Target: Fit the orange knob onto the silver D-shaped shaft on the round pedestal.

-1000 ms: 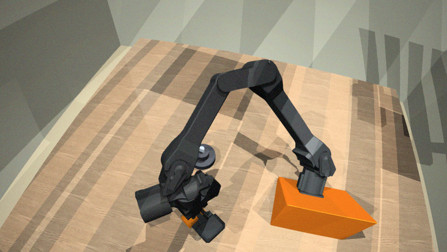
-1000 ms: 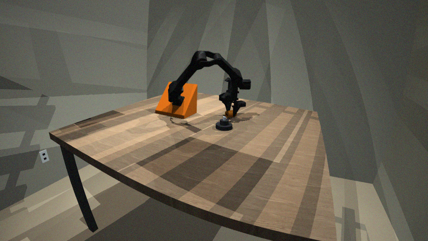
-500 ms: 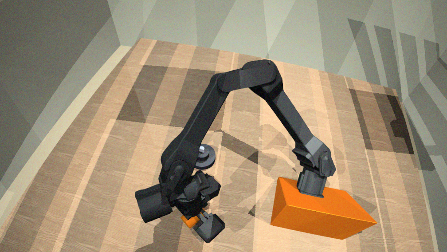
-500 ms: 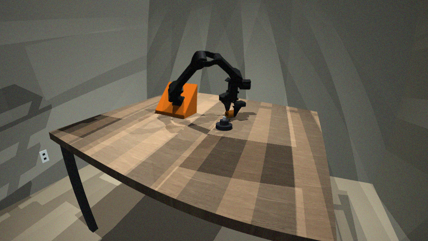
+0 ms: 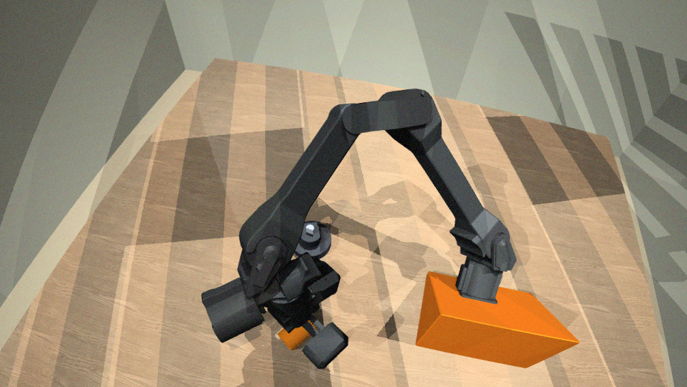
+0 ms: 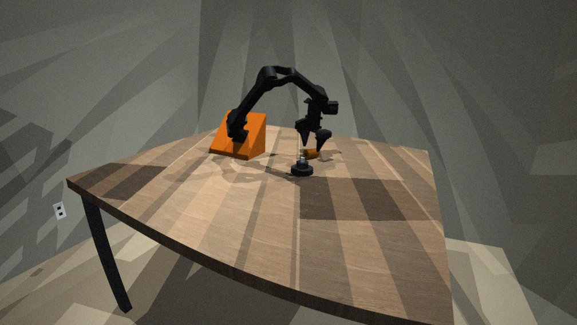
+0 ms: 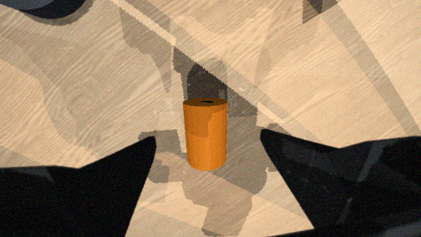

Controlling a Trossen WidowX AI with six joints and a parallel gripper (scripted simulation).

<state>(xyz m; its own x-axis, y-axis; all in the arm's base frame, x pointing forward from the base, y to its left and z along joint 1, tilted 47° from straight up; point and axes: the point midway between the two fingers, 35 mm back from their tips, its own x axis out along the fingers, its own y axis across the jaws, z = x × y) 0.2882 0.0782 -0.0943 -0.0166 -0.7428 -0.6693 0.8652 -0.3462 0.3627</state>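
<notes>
The orange knob lies 1 cm ahead of my gripper tip, 1 cm to the left of it and 2 cm below it. From my gripper tip the other things lie so: round pedestal (4 cm ahead, 19 cm to the right, 1 cm below).
</notes>
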